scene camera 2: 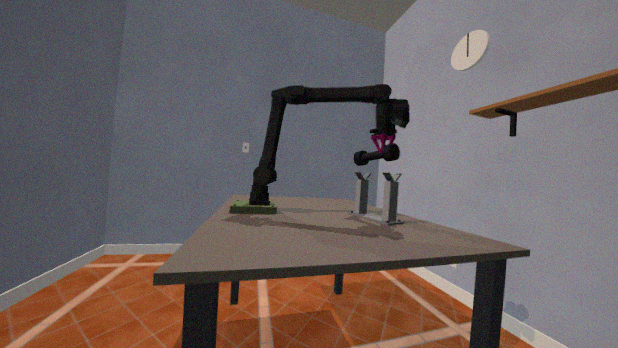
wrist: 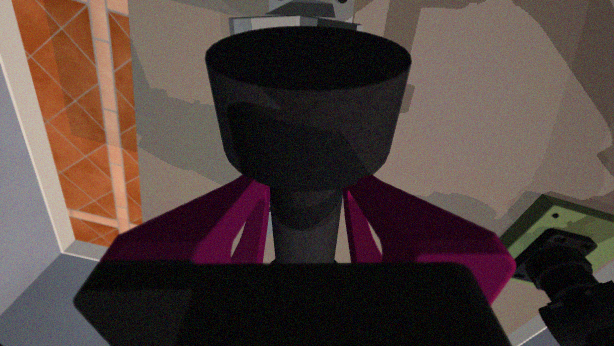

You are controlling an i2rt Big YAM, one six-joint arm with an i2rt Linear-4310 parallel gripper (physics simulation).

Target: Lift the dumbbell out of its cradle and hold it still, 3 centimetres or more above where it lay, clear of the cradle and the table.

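Places are measured from the arm's base along level axes (x ahead, y left, z up), in millimetres.
Where they show: gripper, fingertip midpoint: (scene camera 2: 383,153) (wrist: 306,172); arm's base, origin of the base link: (scene camera 2: 258,203) (wrist: 545,254).
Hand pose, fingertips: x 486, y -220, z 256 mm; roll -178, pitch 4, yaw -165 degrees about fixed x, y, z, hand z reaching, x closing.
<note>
Each offset is from my fingertips to the centre of the thing. Level surfaces: height alone.
A black dumbbell {dx -10, dy +45, dz -7 mm} (scene camera 2: 371,156) (wrist: 309,115) hangs in the air in the scene view, its bar nearly level with a slight tilt, the right head a little higher. My gripper (scene camera 2: 382,151) (wrist: 306,172) has magenta fingers and is shut on the dumbbell's bar, one finger on each side. The grey cradle {dx +5, dy +46, dz -183 mm} (scene camera 2: 390,202) stands on the table {dz -285 mm} (scene camera 2: 300,250) below, its two posts topped with V-shaped rests. A gap shows between the dumbbell and the rests. In the wrist view the near head hides most of the cradle.
The arm's green base plate (scene camera 2: 252,208) (wrist: 545,215) sits at the table's far left part. A wooden wall shelf (scene camera 2: 550,97) and a round clock (scene camera 2: 469,50) are on the right wall. The table's front edge faces the scene camera.
</note>
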